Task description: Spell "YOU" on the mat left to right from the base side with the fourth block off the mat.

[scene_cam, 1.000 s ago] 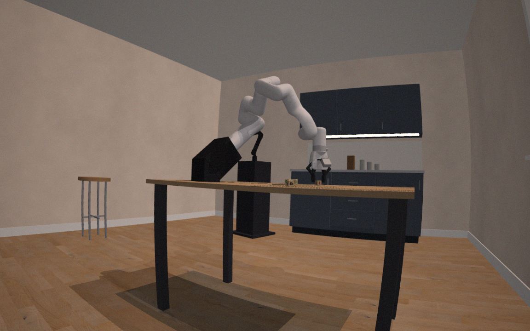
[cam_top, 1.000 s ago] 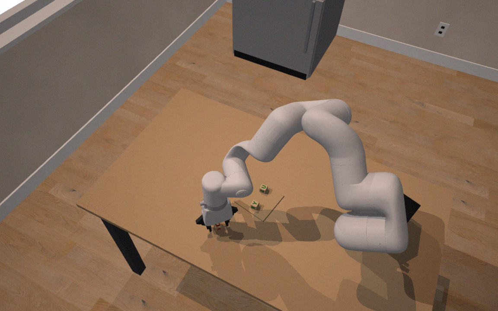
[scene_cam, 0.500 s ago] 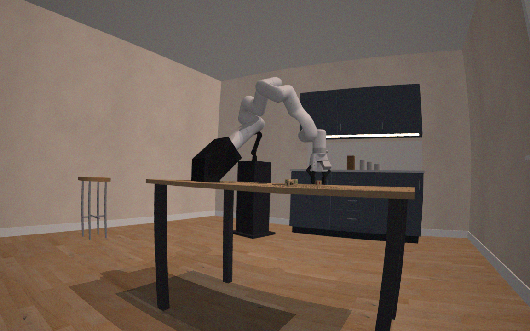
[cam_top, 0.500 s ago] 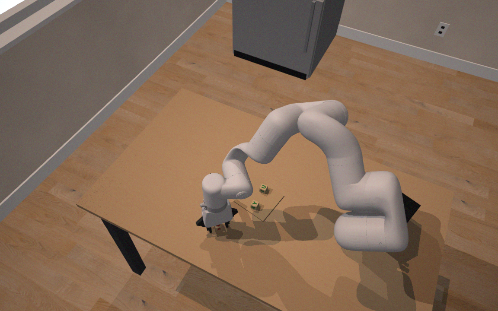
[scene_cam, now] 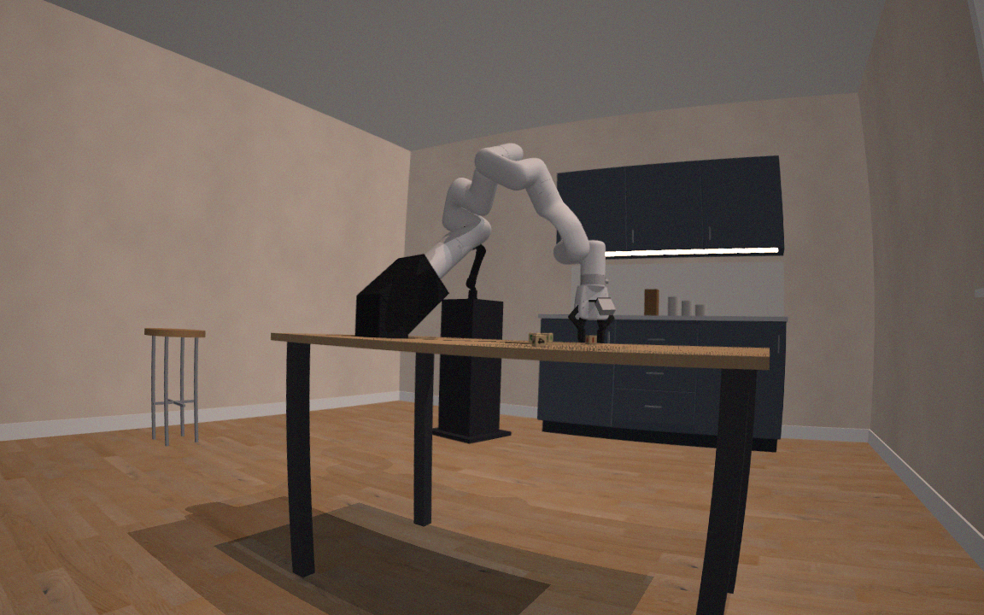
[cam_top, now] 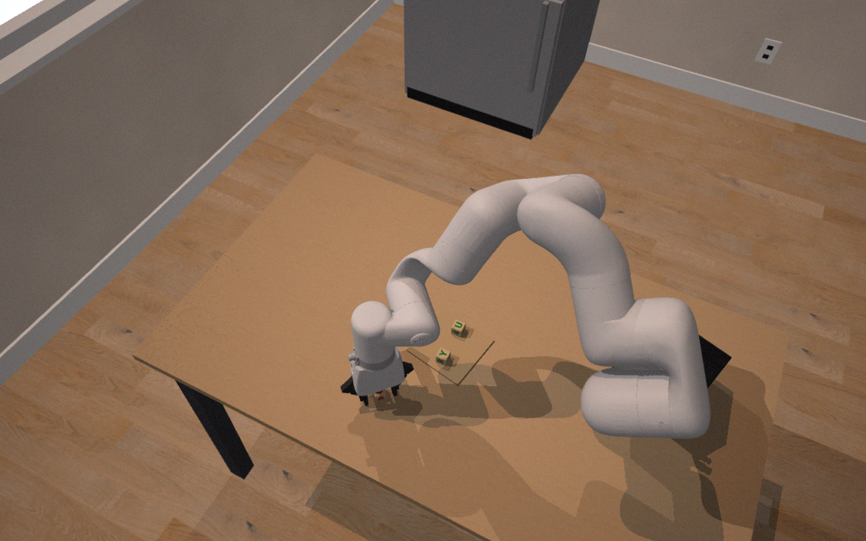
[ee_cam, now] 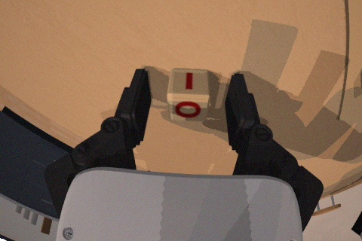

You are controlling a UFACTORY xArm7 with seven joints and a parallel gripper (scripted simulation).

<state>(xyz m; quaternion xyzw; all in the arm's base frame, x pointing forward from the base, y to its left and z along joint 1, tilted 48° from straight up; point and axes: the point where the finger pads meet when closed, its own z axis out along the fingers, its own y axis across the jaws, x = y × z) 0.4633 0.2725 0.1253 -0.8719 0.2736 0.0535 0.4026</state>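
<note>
My hand is 10 mm above the O block. Also, from my hand: Y block 150 mm to the right, 50 mm behind; then mat 190 mm to the right, 40 mm behind, 20 mm below; then U block 230 mm to the right, 40 mm behind.
</note>
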